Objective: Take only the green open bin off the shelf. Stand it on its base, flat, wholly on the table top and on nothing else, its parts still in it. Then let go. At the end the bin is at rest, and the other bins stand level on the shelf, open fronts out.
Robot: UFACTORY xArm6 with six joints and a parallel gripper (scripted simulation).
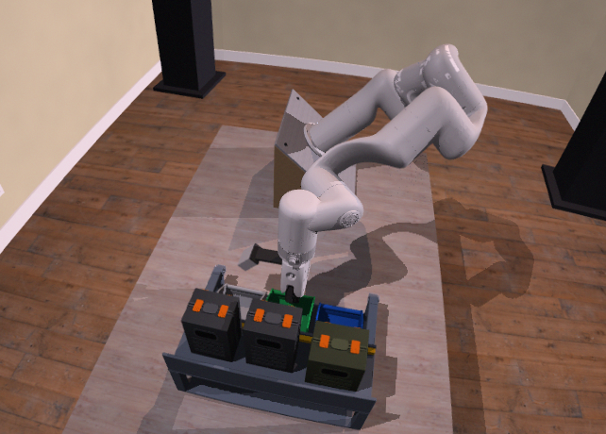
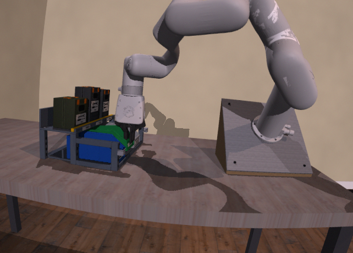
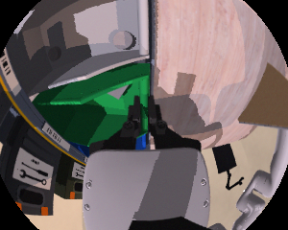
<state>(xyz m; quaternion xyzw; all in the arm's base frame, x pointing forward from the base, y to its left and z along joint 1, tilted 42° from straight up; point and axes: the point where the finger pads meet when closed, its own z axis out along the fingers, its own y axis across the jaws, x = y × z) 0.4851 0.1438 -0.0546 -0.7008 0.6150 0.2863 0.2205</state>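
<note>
Now: the green open bin 80 mm ahead of my hand, 10 mm to the left of it and 10 mm below it. The rest, counted from my hand: grey bin (110 mm to the right, 90 mm ahead, 20 mm below); olive box (170 mm ahead, 130 mm to the left, 90 mm above); blue bin (120 mm to the left, 70 mm ahead, 20 mm below).
</note>
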